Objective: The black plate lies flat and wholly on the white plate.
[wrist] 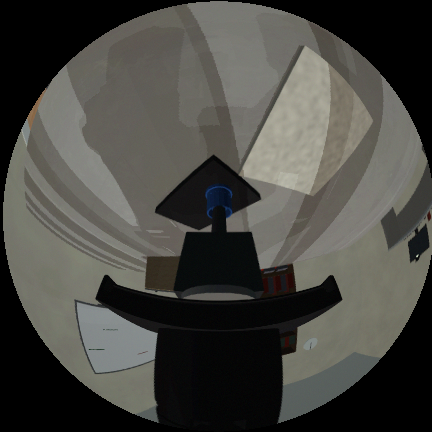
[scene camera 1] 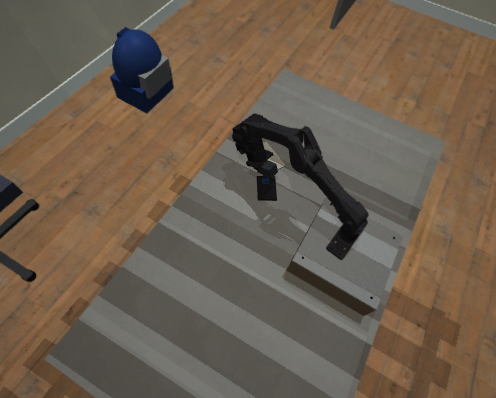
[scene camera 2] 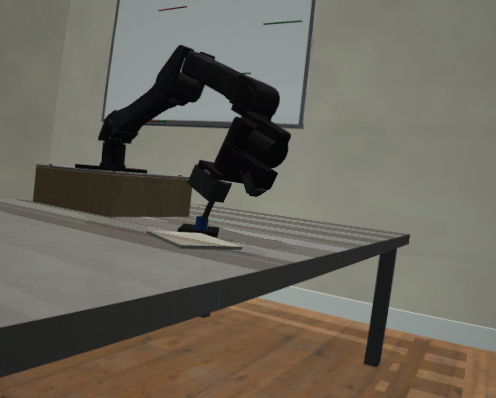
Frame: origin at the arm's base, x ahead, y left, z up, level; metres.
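Where they show: hand, tool point: [wrist: 218,193] [scene camera 1: 266,182] [scene camera 2: 198,231]; arm's base, link origin: [scene camera 1: 347,235] [scene camera 2: 112,170].
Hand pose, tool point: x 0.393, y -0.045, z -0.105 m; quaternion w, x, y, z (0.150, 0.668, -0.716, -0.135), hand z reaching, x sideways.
Observation:
Things, the pixels of their top centre, and the offset from my tool point.
- black plate, top centre: [wrist: 203,205] [scene camera 2: 199,227] [scene camera 1: 266,187] dx -0.016, dy +0.020, dz +0.004 m
- white plate, top centre: [wrist: 321,137] [scene camera 2: 192,238] [scene camera 1: 265,158] dx +0.083, dy -0.102, dz +0.001 m
The black plate [scene camera 1: 267,193] [scene camera 2: 212,232] [wrist: 185,195] looks flat on the table top beside the white plate, apart from it or nearly touching at a corner. The white plate [scene camera 1: 274,156] [scene camera 2: 200,240] [wrist: 295,130] lies flat on the table; the arm hides part of it in scene camera 1. In the wrist view it is up and to the right of the black plate. My gripper, a blue suction cup [scene camera 1: 265,181] [scene camera 2: 201,223] [wrist: 219,198], stands on top of the black plate, near its middle, with no visible gap. The suction is open, not gripping.
The arm's base stands on a brown box [scene camera 1: 330,290] [scene camera 2: 150,200] with a grey top. The striped table [scene camera 1: 200,280] [scene camera 2: 150,305] has its edge beyond the plates. A blue rounded object [scene camera 1: 135,55] stands on the floor past the table. A whiteboard [scene camera 2: 215,30] hangs on the wall.

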